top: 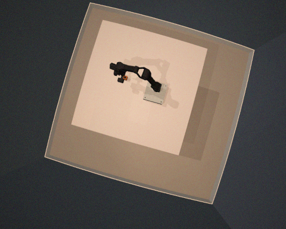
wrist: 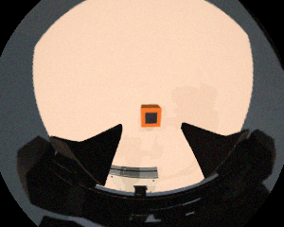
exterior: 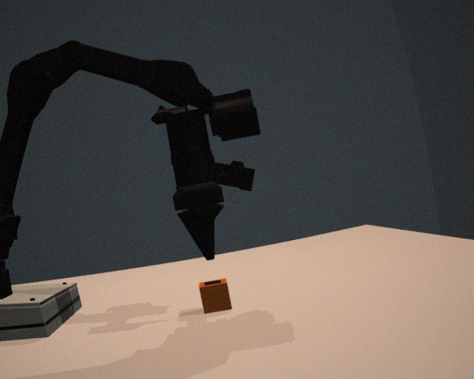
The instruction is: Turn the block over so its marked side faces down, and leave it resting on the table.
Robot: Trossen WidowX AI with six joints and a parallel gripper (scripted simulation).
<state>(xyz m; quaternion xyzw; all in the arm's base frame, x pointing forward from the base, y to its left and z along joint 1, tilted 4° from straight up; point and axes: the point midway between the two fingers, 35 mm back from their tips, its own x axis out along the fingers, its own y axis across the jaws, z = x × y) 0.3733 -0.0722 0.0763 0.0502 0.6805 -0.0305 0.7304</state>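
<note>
My gripper tip is 5 cm above the orange block.
</note>
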